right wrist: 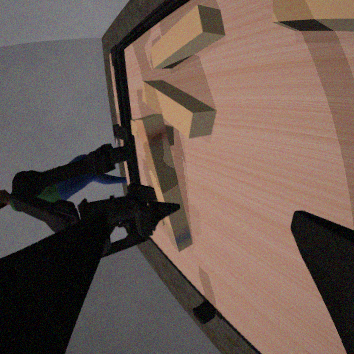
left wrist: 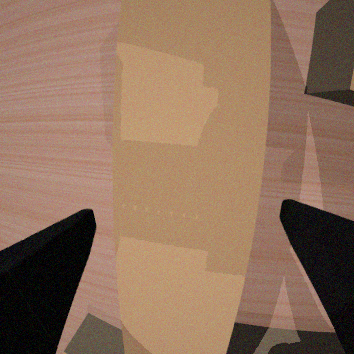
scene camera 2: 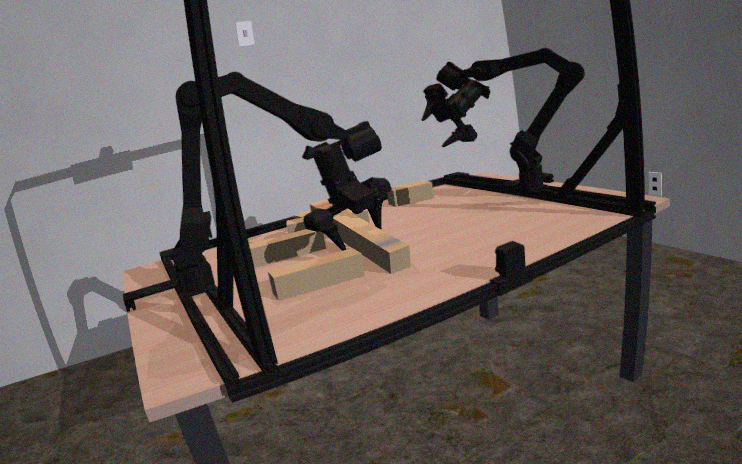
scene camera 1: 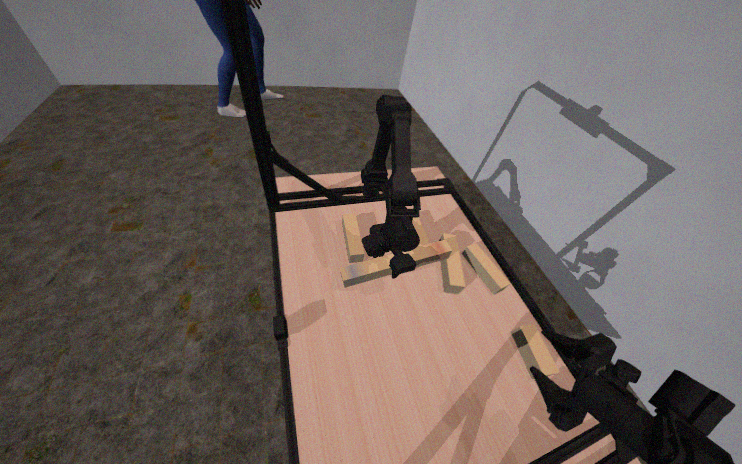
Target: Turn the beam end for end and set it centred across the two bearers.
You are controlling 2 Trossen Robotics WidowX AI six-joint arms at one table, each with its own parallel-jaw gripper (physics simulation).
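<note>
The long wooden beam [scene camera 1: 372, 269] [scene camera 2: 402, 250] [left wrist: 190, 175] [right wrist: 178, 227] has a blue band near one end and a red band near the other. Its red end rests raised on a short block [scene camera 1: 453, 273] [right wrist: 185, 111]; its blue end slopes down towards the table. My left gripper [scene camera 2: 362, 238] [left wrist: 188, 214] is open and empty, low over the beam's middle, one finger on each side of it. My right gripper [scene camera 2: 433, 132] [right wrist: 201, 222] is open and empty, high above the table and away from the beam. Which short blocks are the two bearers, I cannot tell.
One block [scene camera 1: 352, 240] [scene camera 2: 317, 275] lies beside the beam; another [scene camera 2: 284, 248] is partly hidden behind my left gripper in scene camera 1. A block [scene camera 1: 485, 268] [right wrist: 192, 40] lies near the wall-side edge. Another [scene camera 1: 537, 350] [scene camera 2: 418, 192] lies near my right arm.
</note>
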